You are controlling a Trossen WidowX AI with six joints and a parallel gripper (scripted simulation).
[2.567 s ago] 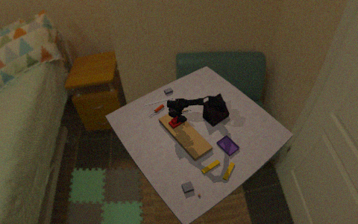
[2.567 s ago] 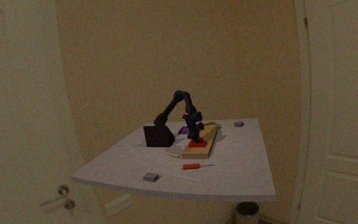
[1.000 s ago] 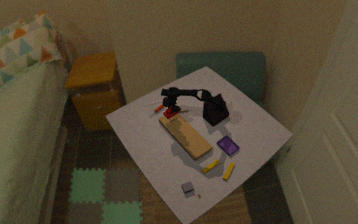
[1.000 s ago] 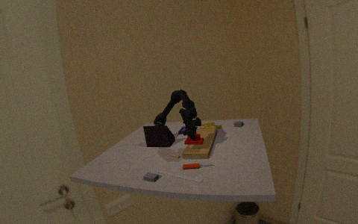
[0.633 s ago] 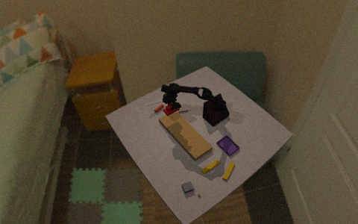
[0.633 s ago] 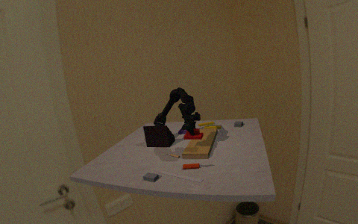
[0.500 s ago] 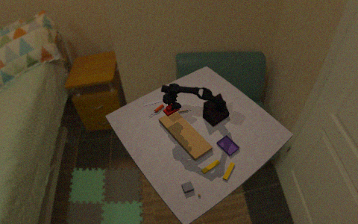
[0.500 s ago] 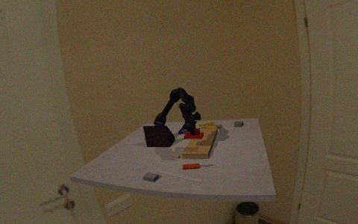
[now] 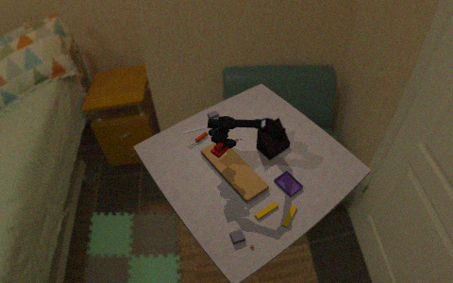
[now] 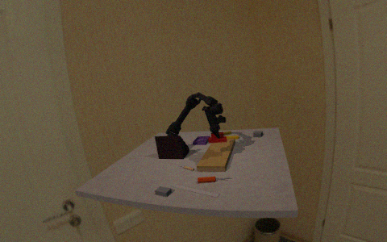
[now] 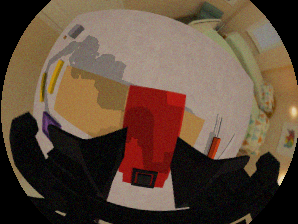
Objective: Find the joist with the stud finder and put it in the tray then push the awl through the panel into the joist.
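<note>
My gripper tip is 440 mm to the right of the purple tray, 200 mm past it and 160 mm above it. The rest, counted from my gripper tip: orange-handled tool 280 mm to the right, 160 mm below; red stud finder 20 mm behind, 20 mm above; awl 230 mm behind, 160 mm below, 90 mm to the right.
</note>
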